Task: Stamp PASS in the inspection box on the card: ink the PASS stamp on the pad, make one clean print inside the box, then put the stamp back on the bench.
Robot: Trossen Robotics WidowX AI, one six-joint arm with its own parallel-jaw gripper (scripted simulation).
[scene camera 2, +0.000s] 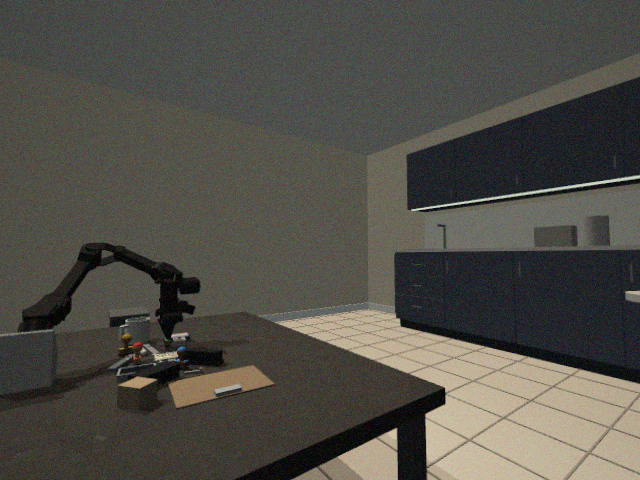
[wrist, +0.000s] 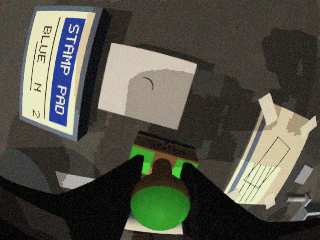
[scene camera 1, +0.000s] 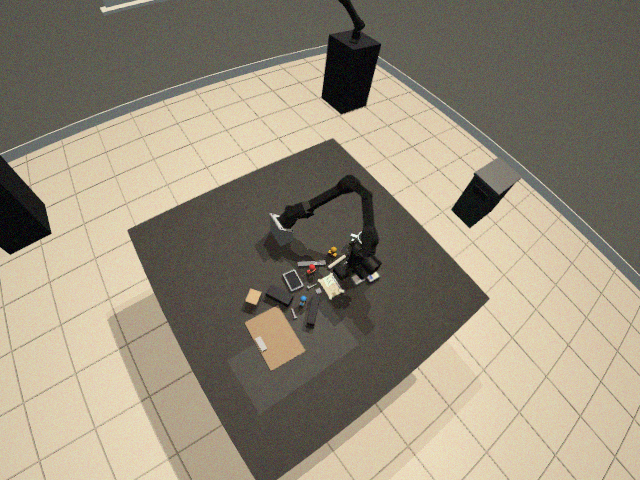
Labels:
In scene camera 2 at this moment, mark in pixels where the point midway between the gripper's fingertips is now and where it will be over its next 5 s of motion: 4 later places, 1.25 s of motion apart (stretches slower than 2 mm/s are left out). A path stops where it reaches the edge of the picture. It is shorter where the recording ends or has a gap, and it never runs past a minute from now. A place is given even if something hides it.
My gripper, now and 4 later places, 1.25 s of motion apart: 167, 339; 168, 333; 168, 328; 168, 323; 156, 331

